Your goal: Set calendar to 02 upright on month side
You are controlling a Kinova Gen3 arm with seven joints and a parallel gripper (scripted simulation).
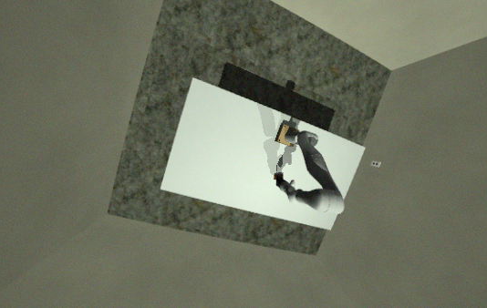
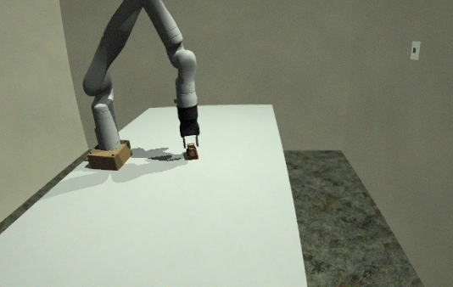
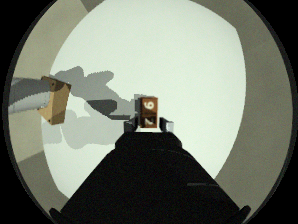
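Now: the brown calendar cube 4 cm below my hand. From my hand the other things lie so: brown tray (6 cm below, 2 cm to the left, 1 cm behind).
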